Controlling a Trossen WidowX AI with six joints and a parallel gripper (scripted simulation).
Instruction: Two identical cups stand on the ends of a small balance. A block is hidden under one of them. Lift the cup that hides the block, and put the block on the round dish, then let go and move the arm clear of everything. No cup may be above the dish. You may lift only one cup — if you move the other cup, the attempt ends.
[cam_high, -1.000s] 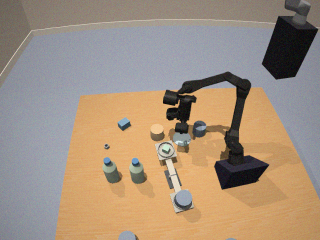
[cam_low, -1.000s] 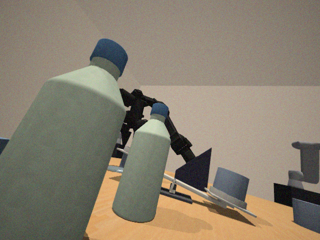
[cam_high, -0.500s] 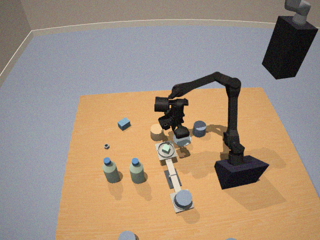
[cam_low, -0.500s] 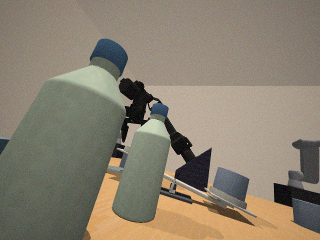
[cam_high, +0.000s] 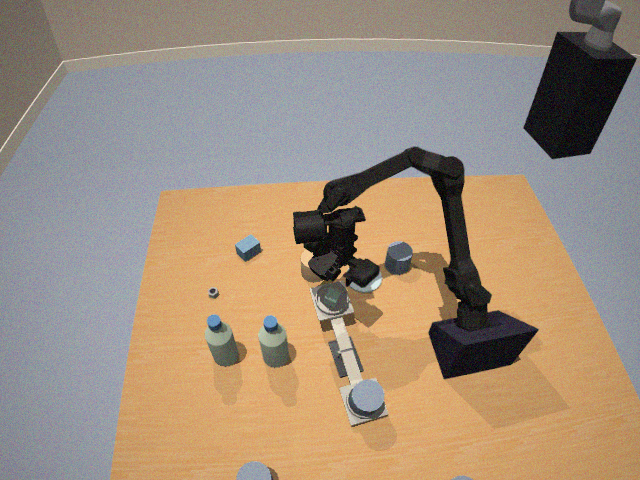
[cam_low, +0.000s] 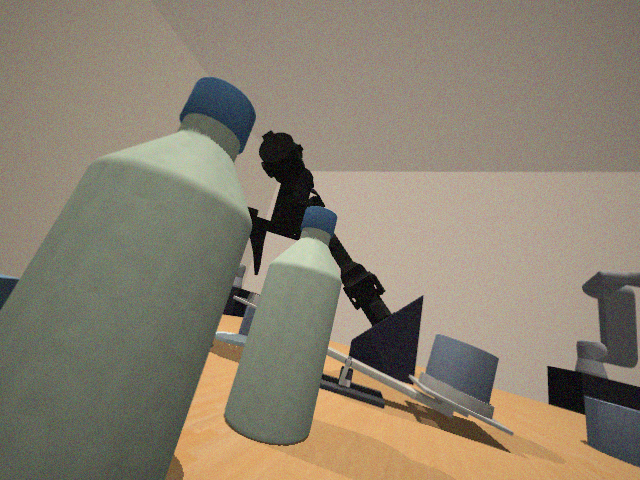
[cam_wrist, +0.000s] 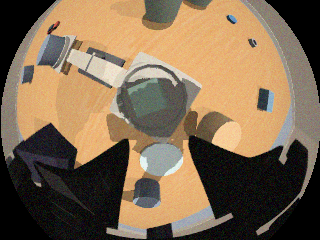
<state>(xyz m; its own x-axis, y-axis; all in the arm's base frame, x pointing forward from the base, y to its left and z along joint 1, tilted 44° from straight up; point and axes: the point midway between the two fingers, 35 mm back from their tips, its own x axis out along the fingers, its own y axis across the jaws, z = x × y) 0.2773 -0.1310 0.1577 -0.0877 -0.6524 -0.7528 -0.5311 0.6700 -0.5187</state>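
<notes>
My gripper tip is 3 cm to the right of the pale green block, 3 cm above it and 2 cm short of it. From my gripper tip the other things lie so: grey-blue cup: 30 cm to the left, 6 cm below, 2 cm ahead; tan cylinder: 14 cm to the right, 8 cm below, 2 cm ahead; pale blue round dish: 12 cm below, 10 cm behind, 7 cm to the right.
</notes>
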